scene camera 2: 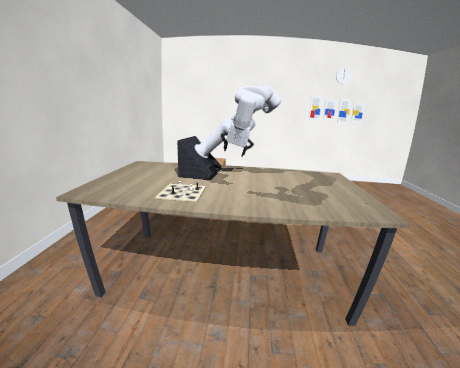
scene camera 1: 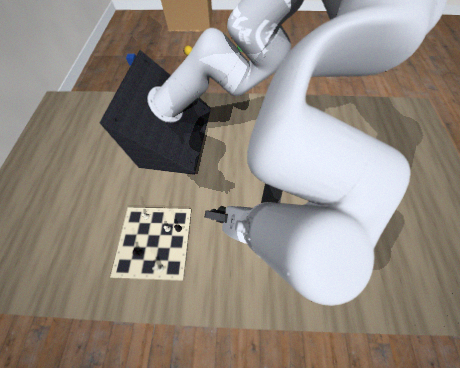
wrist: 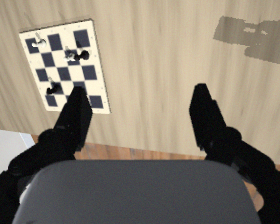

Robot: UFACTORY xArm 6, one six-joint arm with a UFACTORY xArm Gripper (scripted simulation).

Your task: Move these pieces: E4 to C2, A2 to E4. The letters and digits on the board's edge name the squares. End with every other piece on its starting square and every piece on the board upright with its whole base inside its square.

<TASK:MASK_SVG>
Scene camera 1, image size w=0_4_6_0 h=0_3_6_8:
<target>my gripper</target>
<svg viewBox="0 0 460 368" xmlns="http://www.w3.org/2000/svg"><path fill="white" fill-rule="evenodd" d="M283 191L265 183L261 203L255 207L228 206L226 208L220 206L217 210L205 211L204 217L223 223L222 230L224 233L248 245L243 233L235 231L236 221L245 221L246 216L260 204L267 202L280 203Z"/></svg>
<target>chessboard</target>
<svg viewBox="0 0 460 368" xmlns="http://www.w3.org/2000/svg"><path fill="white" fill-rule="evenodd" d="M128 207L111 278L184 280L191 209ZM164 266L162 272L152 270L153 267L158 266L159 264ZM133 249L137 248L137 250L142 250L142 256L137 257L133 255ZM174 225L180 225L182 227L182 230L180 232L177 232L174 228Z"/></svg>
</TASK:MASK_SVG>
